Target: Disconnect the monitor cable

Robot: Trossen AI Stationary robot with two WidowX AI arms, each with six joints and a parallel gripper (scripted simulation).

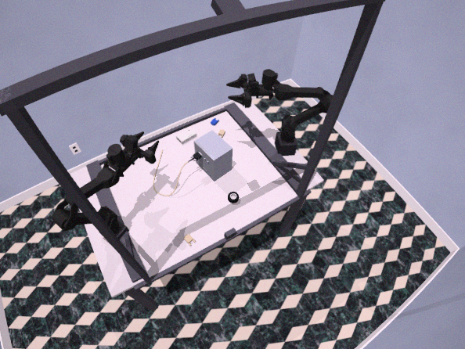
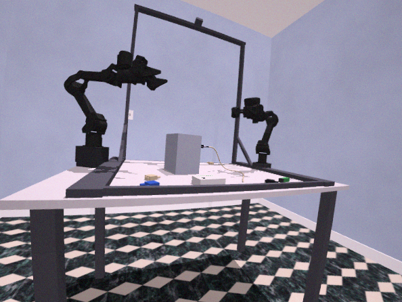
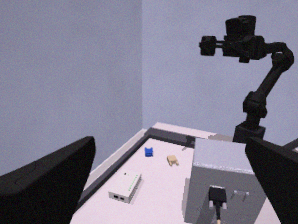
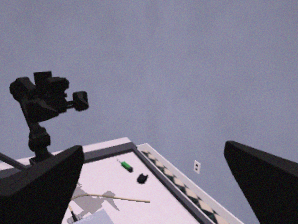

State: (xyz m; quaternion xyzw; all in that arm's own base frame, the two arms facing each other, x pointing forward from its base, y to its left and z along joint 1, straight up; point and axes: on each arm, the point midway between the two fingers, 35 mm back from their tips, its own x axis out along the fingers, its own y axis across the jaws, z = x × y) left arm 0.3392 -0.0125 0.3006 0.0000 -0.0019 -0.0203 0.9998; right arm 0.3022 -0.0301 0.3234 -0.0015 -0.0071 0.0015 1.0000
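Right now the grey box is 31 cm to the right of my left hand, 26 cm below it and 4 cm behind it.
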